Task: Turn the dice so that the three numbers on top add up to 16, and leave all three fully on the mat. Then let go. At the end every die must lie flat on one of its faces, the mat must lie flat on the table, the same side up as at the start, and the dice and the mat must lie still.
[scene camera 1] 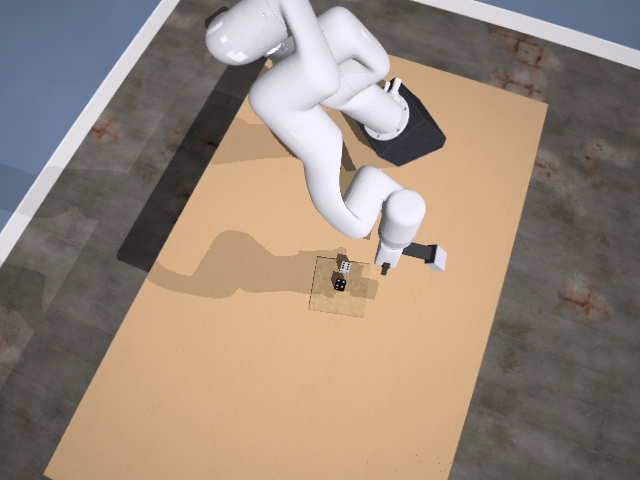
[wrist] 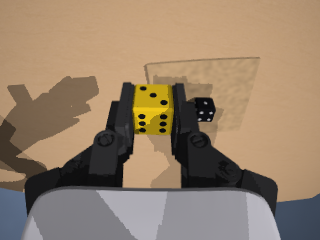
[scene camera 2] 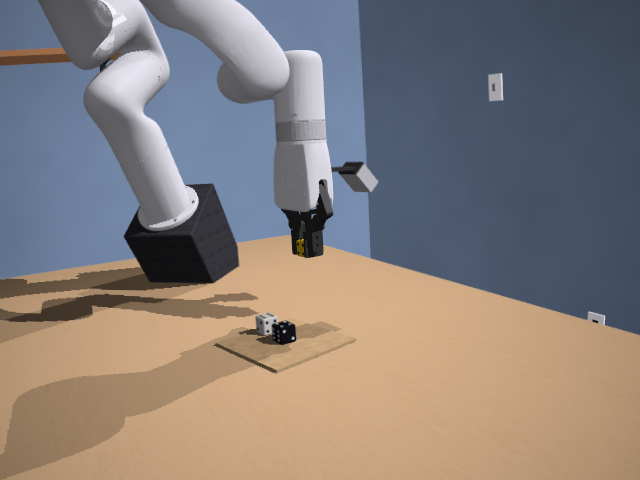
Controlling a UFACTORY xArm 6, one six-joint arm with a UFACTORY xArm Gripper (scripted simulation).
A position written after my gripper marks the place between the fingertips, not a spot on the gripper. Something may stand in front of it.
Observation:
I see my gripper point(scene camera 2: 308, 254), a tan mat point(wrist: 229, 82) and a yellow die point(wrist: 152, 109).
My gripper also shows in scene camera 1 point(scene camera 1: 386, 258) and in the wrist view point(wrist: 153, 98).

